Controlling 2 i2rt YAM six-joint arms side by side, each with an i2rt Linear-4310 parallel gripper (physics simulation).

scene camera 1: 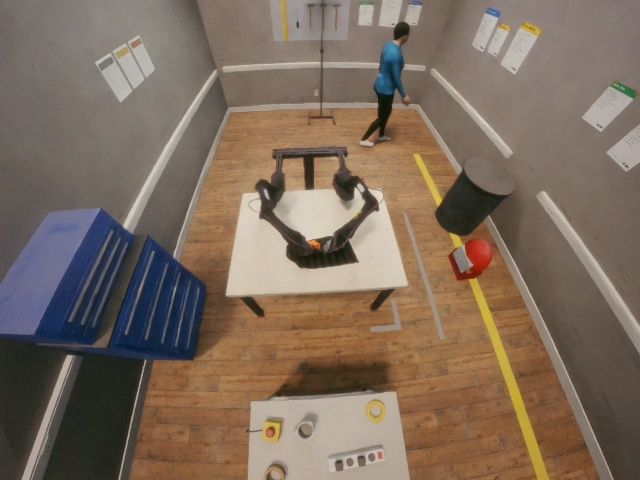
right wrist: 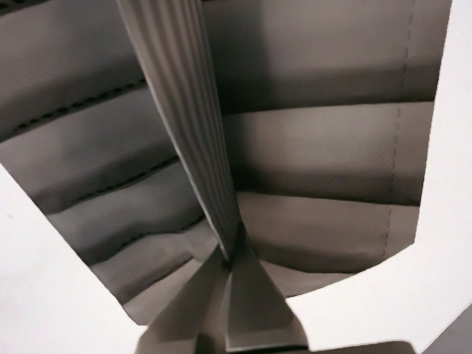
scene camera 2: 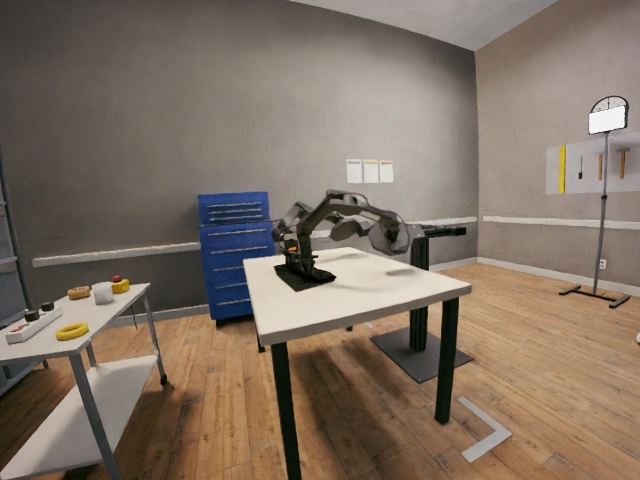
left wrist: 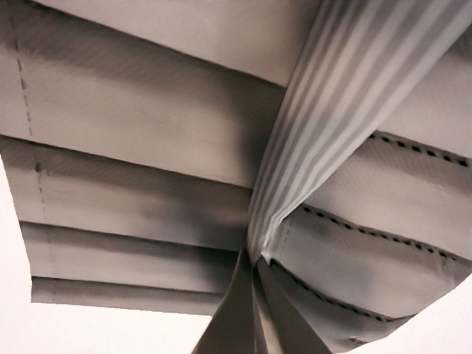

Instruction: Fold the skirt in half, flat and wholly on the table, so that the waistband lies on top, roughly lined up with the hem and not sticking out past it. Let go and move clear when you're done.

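Note:
The dark pleated skirt (scene camera 1: 333, 259) (scene camera 2: 302, 283) (left wrist: 125, 115) (right wrist: 320, 135) lies on the white table (scene camera 1: 258, 273) (scene camera 2: 361, 294), with its waistband side doubled back over the lower layer. The ribbed waistband (left wrist: 325, 105) (right wrist: 187, 90) is pinched near its two ends. In the wrist views, pleats of the lower layer and a stitched line near its edge extend beyond the waistband. My left gripper (scene camera 1: 330, 250) (left wrist: 248, 256) is shut on the waistband, low over the skirt. My right gripper (scene camera 1: 315, 250) (right wrist: 238, 230) is shut on the waistband's other end. The exact gap to the cloth below is unclear.
Both arms reach over the table from their stand (scene camera 1: 309, 170) (scene camera 2: 419, 294). A cart (scene camera 1: 320, 408) holds tape rolls, an emergency stop and a power strip. A blue drawer cabinet (scene camera 1: 160, 299) (scene camera 2: 235, 258), a dark bin (scene camera 1: 467, 201) and a person (scene camera 1: 390, 72) are farther off.

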